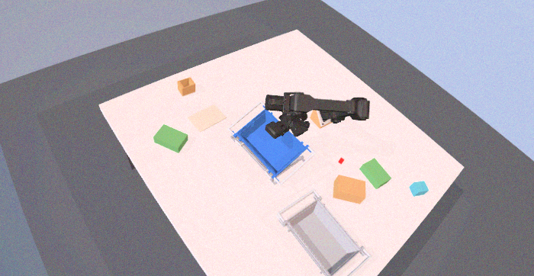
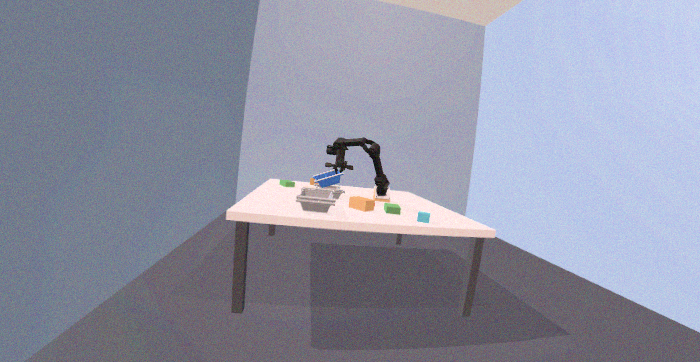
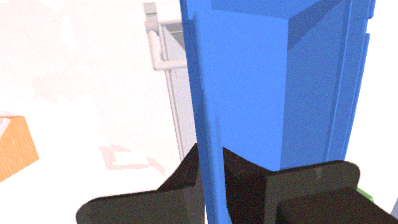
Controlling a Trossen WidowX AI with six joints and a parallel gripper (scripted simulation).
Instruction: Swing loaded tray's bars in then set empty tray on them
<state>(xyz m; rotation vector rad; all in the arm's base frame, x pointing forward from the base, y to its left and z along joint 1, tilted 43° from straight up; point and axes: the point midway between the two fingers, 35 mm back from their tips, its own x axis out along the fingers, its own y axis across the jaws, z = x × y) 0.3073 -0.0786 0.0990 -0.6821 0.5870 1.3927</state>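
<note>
Right now the blue tray is 70 mm ahead of my gripper tip and 10 mm above it. The rest, counted from my gripper tip: cyan cube: 540 mm to the left, 400 mm behind, 100 mm below; then flat sheet: 320 mm to the right, 150 mm ahead, 120 mm below; then orange box: 330 mm to the left, 120 mm behind, 90 mm below.
</note>
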